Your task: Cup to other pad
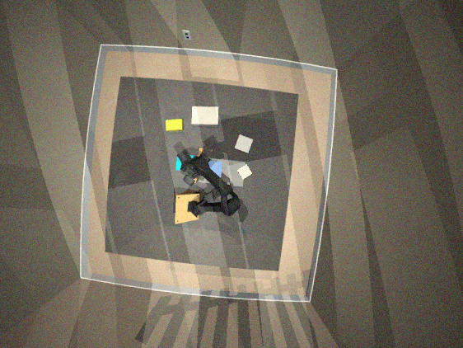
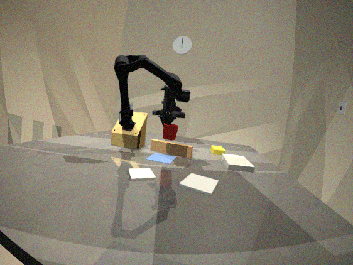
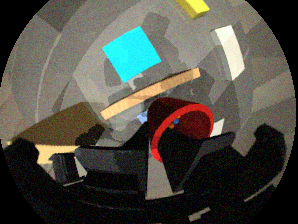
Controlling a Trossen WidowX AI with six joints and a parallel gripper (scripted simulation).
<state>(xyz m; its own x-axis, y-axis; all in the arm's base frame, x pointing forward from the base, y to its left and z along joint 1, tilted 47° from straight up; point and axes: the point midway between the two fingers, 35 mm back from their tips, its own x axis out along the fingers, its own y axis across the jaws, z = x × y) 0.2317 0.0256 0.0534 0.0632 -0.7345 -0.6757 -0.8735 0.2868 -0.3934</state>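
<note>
The cyan pad lies 130 mm to the left of my gripper tip, 130 mm below it and 30 mm ahead of it. Also, from my gripper tip: cup 30 mm ahead, 20 mm to the right; then wooden bar 100 mm below, 30 mm to the left, 30 mm ahead; then light blue pad 130 mm below, 80 mm to the right, 20 mm ahead.
</note>
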